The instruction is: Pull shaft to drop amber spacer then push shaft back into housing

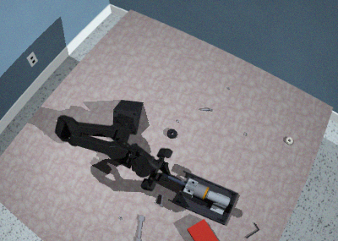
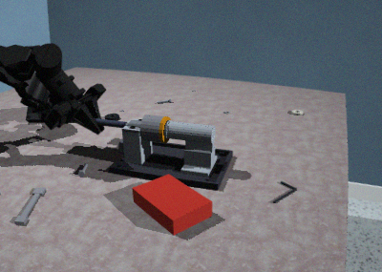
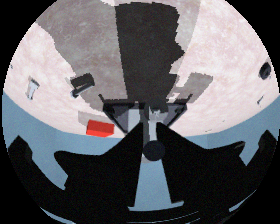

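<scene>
Right now my hand is 9 cm short of the dark shaft and 1 cm to the left of it. Round my hand: black disc: 4 cm behind, 22 cm to the left, 8 cm below; grey spacer: 16 cm ahead, 2 cm to the right; amber spacer: 18 cm ahead, 3 cm to the right.
</scene>
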